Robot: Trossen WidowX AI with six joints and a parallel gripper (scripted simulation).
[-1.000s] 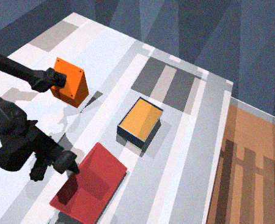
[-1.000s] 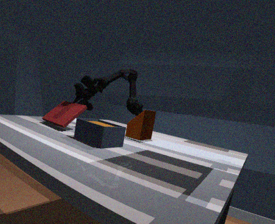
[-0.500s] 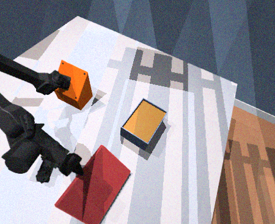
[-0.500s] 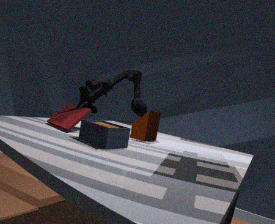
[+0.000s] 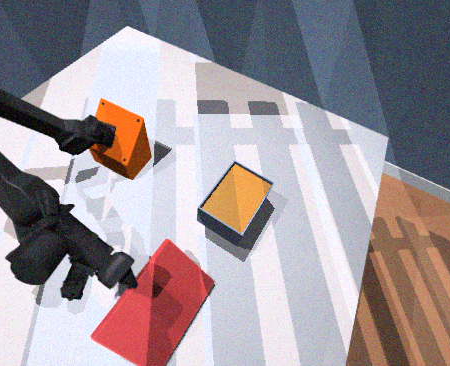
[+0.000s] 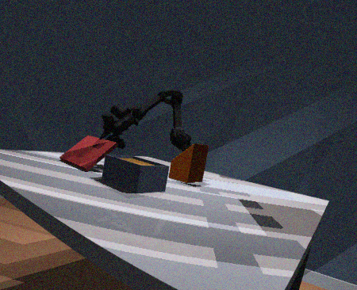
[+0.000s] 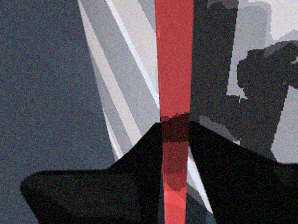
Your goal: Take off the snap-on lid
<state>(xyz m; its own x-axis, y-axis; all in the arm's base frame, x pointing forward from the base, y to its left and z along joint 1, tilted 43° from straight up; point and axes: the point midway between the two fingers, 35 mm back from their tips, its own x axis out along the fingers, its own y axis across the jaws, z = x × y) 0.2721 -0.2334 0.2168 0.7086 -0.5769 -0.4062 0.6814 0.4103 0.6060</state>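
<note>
Now: gripper tip 7 cm short of the red lid, 1 cm to the left of it and 5 cm above it. From my gripper tip the other things lie so: storage box: 13 cm ahead, 32 cm to the left, 7 cm below.
</note>
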